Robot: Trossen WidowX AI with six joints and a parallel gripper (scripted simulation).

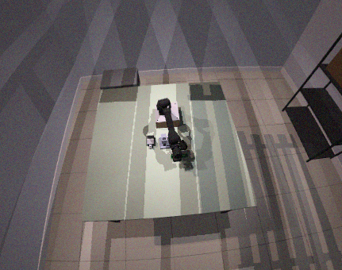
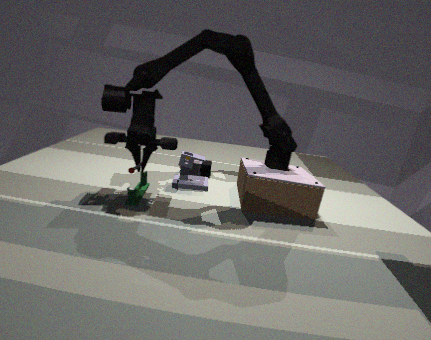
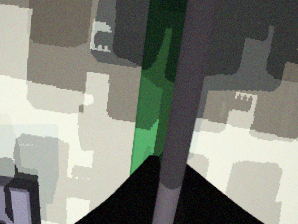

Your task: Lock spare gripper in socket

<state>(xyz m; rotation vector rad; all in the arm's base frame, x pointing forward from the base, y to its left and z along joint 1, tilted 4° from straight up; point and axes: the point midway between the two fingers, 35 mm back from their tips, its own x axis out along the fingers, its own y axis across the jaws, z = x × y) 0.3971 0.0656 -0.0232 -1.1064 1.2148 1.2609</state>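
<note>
My gripper tip is 3 cm above the green cradle and 2 cm to the right of it. The rest, counted from my gripper tip: socket (13 cm behind, 9 cm to the right, 1 cm below); spare gripper (20 cm to the right, 15 cm behind, 4 cm below).
</note>
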